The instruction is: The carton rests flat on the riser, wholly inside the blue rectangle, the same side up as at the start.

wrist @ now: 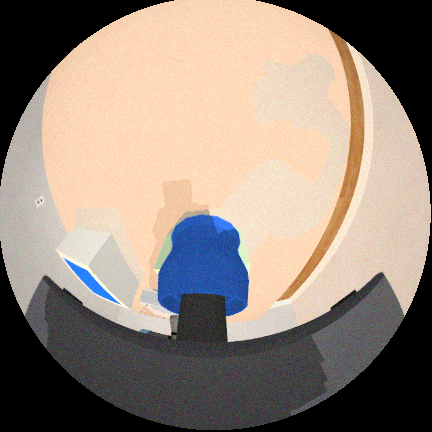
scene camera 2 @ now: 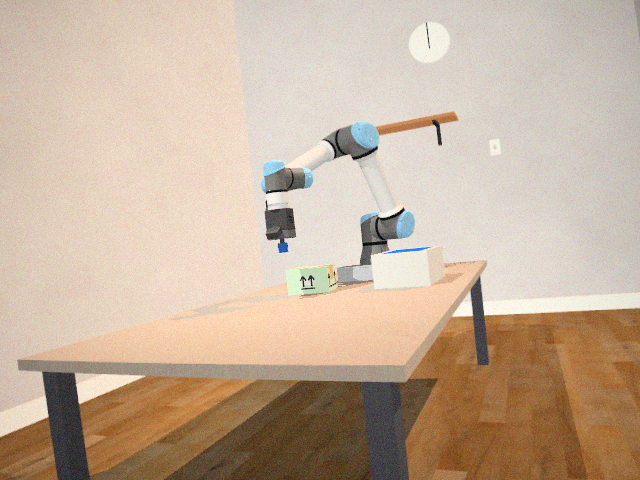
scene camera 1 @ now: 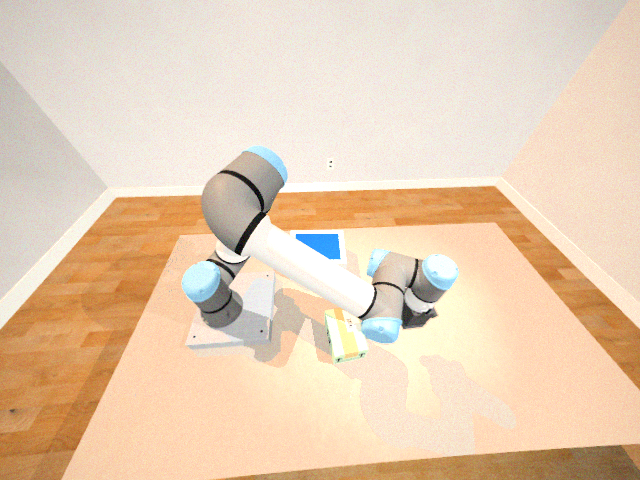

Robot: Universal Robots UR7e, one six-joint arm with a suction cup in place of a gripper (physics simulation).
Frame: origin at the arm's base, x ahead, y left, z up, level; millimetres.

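Seen in the pictures: end effector, tool point: (wrist: 204, 244) (scene camera 2: 283, 252); arm's base, origin of the base link: (scene camera 1: 223, 308).
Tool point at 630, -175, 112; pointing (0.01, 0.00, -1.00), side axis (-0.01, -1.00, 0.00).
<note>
Pixels of each thing's top centre, then the offset from my tool point to it, as dx, dy, dz. Level surfaces: height alone.
- pale green carton, middle of its top: (wrist: 204, 285) (scene camera 1: 345, 329) (scene camera 2: 310, 267) -180, +23, -72
- white riser, middle of its top: (scene camera 2: 407, 250) (wrist: 90, 283) (scene camera 1: 317, 246) -235, +391, -46
- blue rectangle, middle of its top: (scene camera 2: 407, 250) (wrist: 90, 283) (scene camera 1: 317, 246) -235, +391, -46
- table, its level: dz -166
The pale green carton (scene camera 1: 347, 338) (scene camera 2: 305, 281) (wrist: 244, 252) with an orange tape band rests on the table, the arrows on its side pointing up. In the wrist view most of it is hidden behind the cup. The white riser (scene camera 1: 343, 250) (scene camera 2: 399, 272) (wrist: 116, 265) stands apart from it, nearer the back edge in scene camera 1. The blue rectangle (scene camera 1: 320, 243) (scene camera 2: 408, 250) (wrist: 91, 281) lies on the riser's top, partly covered by the arm in scene camera 1. My gripper, a blue suction cup (scene camera 2: 282, 248) (wrist: 206, 250), is open, holds nothing and hangs above the carton's height with a visible gap.
The arm's grey base plate (scene camera 1: 255, 310) (scene camera 2: 354, 273) stands on the table (scene camera 1: 232, 413) (scene camera 2: 232, 341), left of the carton in scene camera 1. The forearm (scene camera 1: 310, 268) spans over the table between the riser and the carton. Arm shadows fall on the table.
</note>
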